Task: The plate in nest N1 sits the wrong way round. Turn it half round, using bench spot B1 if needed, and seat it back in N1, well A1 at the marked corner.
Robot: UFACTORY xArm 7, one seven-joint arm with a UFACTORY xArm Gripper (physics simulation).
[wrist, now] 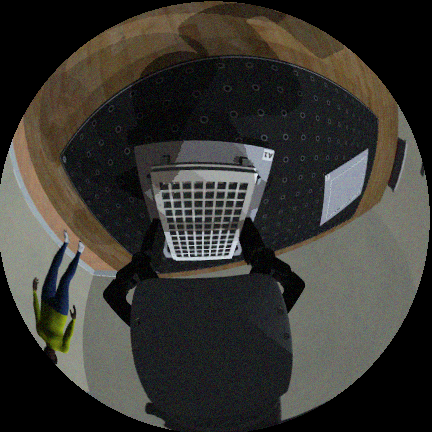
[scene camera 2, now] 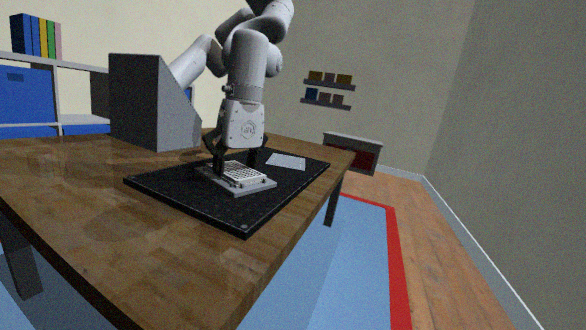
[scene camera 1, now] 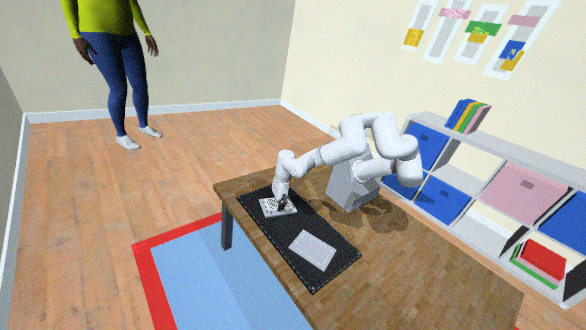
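Observation:
The white gridded plate (scene camera 1: 271, 205) (scene camera 2: 246, 172) (wrist: 204, 202) lies level in the grey nest N1 (scene camera 1: 270, 215) (scene camera 2: 256, 188) (wrist: 200, 150), between its small dark corner guides. The nest's A1 label (wrist: 268, 155) is at its upper right corner in the wrist view. I cannot make out a well mark on the plate. My gripper (scene camera 1: 281, 204) (scene camera 2: 235, 168) (wrist: 201, 226) is open, pointing down, with one finger at each side of the plate and nothing held. Whether the fingers touch the plate is hidden. The pale bench spot B1 (scene camera 1: 312, 249) (scene camera 2: 286, 161) (wrist: 345, 187) bears no plate.
The nest and B1 are on a black perforated board (scene camera 1: 345, 255) (scene camera 2: 190, 200) (wrist: 295, 110) on the wooden table (scene camera 1: 425, 265) (scene camera 2: 100, 200) (wrist: 90, 95). The grey arm pedestal (scene camera 1: 345, 180) (scene camera 2: 150, 105) stands beside the board. A person (scene camera 1: 117, 65) (wrist: 55, 310) stands beyond the table.

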